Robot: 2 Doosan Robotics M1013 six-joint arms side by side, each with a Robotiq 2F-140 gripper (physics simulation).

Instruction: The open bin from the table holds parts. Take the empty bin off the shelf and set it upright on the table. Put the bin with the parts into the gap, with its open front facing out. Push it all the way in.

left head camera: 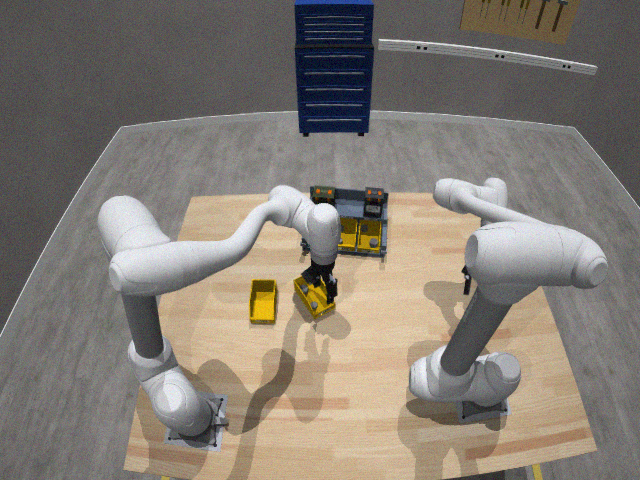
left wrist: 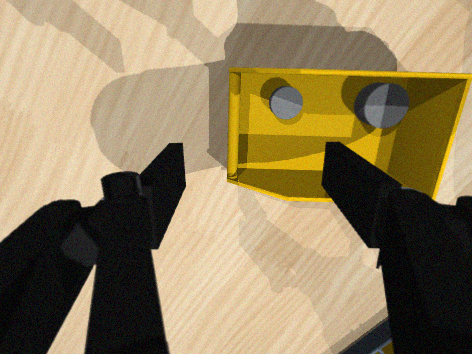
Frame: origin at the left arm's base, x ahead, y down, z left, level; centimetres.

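Seen in the pictures: left gripper, fingertip midpoint: [left head camera: 323, 294] [left wrist: 253, 164].
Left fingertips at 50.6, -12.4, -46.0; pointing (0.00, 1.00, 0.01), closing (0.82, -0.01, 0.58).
A point is followed by its place in that frame, as x, y, z.
The yellow bin with parts [left head camera: 310, 295] @[57.5, -0.3, -40.1] [left wrist: 310, 125] @[55.7, -0.3, -42.1] stands upright on the table, turned at an angle in the head view, with two grey cylinders in it. My left gripper [left head camera: 320, 287] @[50.6, -12.4, -46.0] [left wrist: 253, 164] @[50.6, -12.4, -46.0] is open and empty over this bin. In the wrist view one fingertip is beyond the bin's short wall with the thick rim, the other over its inside. The empty yellow bin [left head camera: 263, 303] @[52.7, -0.3, -20.5] stands upright on the table to the left. The shelf [left head camera: 352, 207] @[100.7, -10.2, -58.2] holds yellow bins in its lower row; its left end is hidden by my left arm. My right gripper [left head camera: 466, 282] is mostly hidden; one finger shows.
Two dark boxes with orange marks, a left one [left head camera: 324, 193] @[99.6, -19.9, -45.0] and a right one [left head camera: 373, 198] @[94.8, -21.9, -66.9], stand on the shelf's upper level. My right arm stands at the right of the table [left head camera: 372, 444] @[-5.3, 0.0, -64.8]. A blue cabinet [left head camera: 334, 77] stands on the floor behind the table.
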